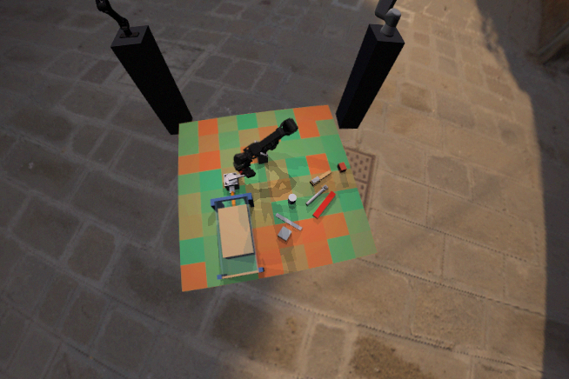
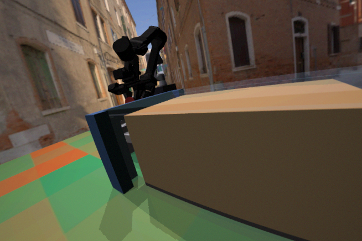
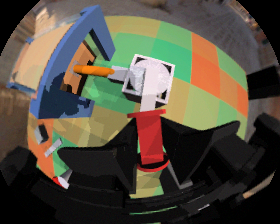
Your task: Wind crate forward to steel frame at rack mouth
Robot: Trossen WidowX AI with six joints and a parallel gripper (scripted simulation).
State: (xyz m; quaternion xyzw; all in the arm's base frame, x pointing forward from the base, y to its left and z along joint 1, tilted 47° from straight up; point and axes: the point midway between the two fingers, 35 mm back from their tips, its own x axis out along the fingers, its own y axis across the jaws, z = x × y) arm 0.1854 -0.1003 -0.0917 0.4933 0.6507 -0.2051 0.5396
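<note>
Right now my gripper tip is 30 mm above the grey winch handle and 20 mm to the left of it. Also, from my gripper tip: red knob (20 mm to the left, 10 mm behind); then grey winch (100 mm below, 90 mm to the right); then round puck (330 mm to the left, 170 mm ahead, 100 mm below).
</note>
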